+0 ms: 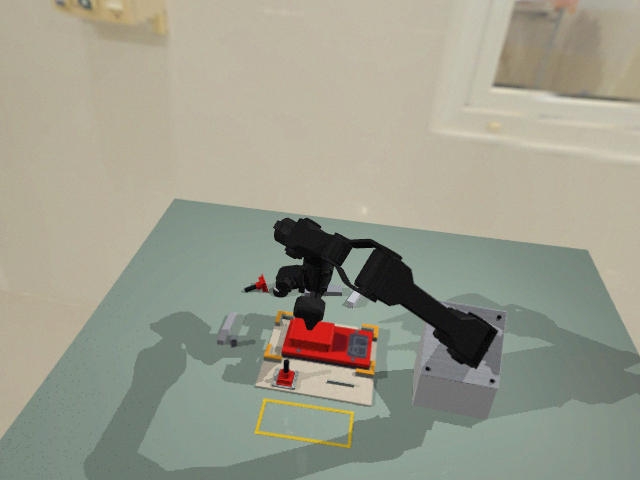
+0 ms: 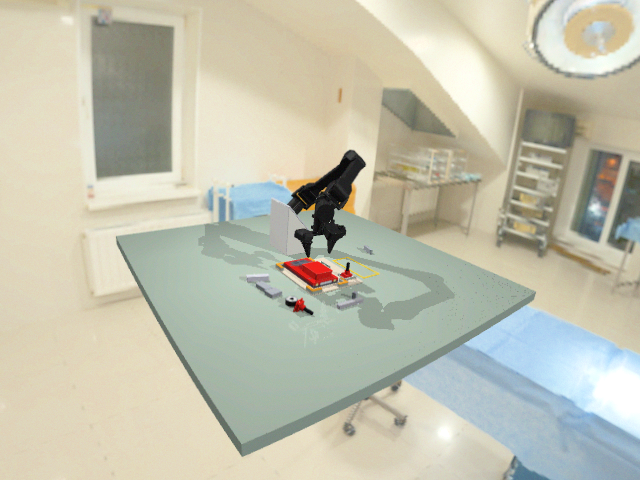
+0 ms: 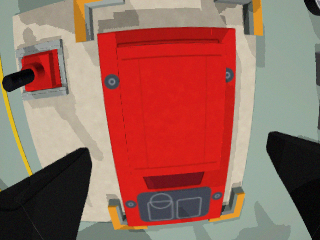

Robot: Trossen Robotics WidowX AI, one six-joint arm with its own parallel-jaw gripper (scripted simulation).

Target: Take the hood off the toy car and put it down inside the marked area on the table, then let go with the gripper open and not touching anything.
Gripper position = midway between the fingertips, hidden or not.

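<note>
There is a beige base plate [image 1: 354,386] here, which image 2 [image 2: 337,271] and image 3 [image 3: 61,119] show too. My gripper [image 1: 312,315] is open and holds nothing. I can find that gripper in image 2 [image 2: 318,255] as well, and again in image 3 [image 3: 183,150].
</note>
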